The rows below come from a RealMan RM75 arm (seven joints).
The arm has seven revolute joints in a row. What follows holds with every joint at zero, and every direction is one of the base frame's. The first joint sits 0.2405 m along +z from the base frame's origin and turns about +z. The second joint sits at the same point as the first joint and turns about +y. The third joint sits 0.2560 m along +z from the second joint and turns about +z. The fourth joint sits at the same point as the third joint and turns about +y. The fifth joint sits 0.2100 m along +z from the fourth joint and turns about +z. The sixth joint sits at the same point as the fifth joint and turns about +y. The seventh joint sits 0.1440 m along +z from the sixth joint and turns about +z. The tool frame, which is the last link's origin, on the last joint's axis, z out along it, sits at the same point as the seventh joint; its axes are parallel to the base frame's.
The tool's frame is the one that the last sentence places.
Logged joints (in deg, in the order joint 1, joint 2, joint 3, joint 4, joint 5, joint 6, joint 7), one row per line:
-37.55 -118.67 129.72 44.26 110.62 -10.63 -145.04
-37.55 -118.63 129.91 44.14 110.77 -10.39 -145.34
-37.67 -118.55 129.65 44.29 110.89 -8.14 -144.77
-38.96 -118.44 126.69 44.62 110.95 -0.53 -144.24
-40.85 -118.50 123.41 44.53 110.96 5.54 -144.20
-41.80 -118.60 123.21 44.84 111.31 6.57 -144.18
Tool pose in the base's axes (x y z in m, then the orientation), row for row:
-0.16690 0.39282 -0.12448 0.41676 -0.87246 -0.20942 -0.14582
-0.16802 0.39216 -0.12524 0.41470 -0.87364 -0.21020 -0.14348
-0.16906 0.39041 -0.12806 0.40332 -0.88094 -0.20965 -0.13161
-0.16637 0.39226 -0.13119 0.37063 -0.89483 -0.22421 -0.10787
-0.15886 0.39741 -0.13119 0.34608 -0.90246 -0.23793 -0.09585
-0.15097 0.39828 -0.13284 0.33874 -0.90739 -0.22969 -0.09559
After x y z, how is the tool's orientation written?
As a quaternion, w x y z.
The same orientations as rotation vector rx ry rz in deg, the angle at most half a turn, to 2 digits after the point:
-125.48 -30.12 -20.97
-125.77 -30.26 -20.66
-127.49 -30.34 -19.05
-131.50 -32.95 -15.85
-134.19 -35.38 -14.25
-135.40 -34.27 -14.26

